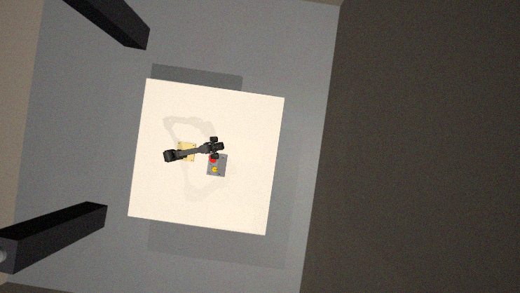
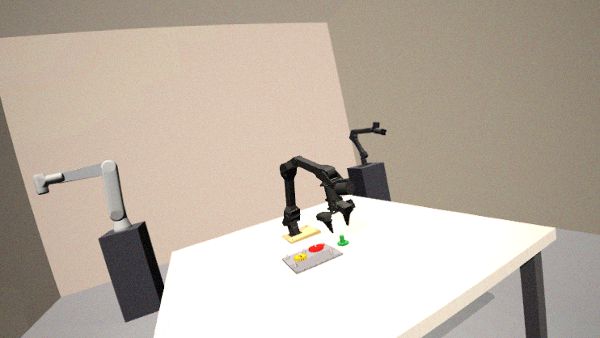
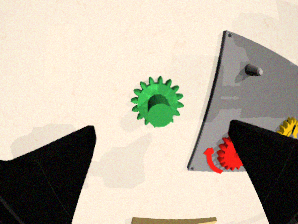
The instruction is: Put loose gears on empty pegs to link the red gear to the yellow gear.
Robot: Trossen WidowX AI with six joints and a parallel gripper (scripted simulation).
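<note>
The green gear lies 50 mm below my gripper tip. From my gripper tip the other things lie so: red gear 120 mm to the right, 50 mm below, 40 mm behind; yellow gear 200 mm to the right, 50 mm below; grey board 160 mm to the right, 60 mm below, 10 mm ahead.
</note>
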